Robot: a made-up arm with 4 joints.
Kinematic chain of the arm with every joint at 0, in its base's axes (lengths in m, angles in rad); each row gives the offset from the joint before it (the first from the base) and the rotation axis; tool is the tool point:
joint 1: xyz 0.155 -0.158 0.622 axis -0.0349 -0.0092 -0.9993
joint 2: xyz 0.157 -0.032 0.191 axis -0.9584 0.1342 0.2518
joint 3: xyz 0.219 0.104 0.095 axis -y
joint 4: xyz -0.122 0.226 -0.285 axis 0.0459 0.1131 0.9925
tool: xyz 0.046 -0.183 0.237
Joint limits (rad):
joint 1: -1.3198..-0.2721
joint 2: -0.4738..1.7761
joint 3: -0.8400..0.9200
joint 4: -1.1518..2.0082
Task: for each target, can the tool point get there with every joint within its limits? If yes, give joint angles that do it. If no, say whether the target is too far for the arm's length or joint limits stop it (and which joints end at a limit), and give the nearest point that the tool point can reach.
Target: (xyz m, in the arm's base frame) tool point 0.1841 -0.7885 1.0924
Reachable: no: joint limits stop it (at a limit: joint 1, joint 2, joint 4) | nearest point 0.2890 -0.3091 0.6066 | short by 0.691 m
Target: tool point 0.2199 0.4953 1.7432
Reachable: no: too far | nearest point 0.1961 0.4316 1.1278 | short by 0.619 m
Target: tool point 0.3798 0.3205 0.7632
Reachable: yes | joints -0.5772 0.2285 -0.0102 1.1413
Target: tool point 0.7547 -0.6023 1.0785
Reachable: no: joint limits stop it (at a limit: joint 1, joint 2, joint 3) | nearest point 0.3977 -0.0795 1.0258 | short by 0.635 m
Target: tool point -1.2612 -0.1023 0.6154
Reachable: no: too far | nearest point -0.1814 0.2431 0.6659 | short by 1.135 m
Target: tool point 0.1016 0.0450 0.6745
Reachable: yes | joints -0.5322 1.4474 -0.6502 -0.9126
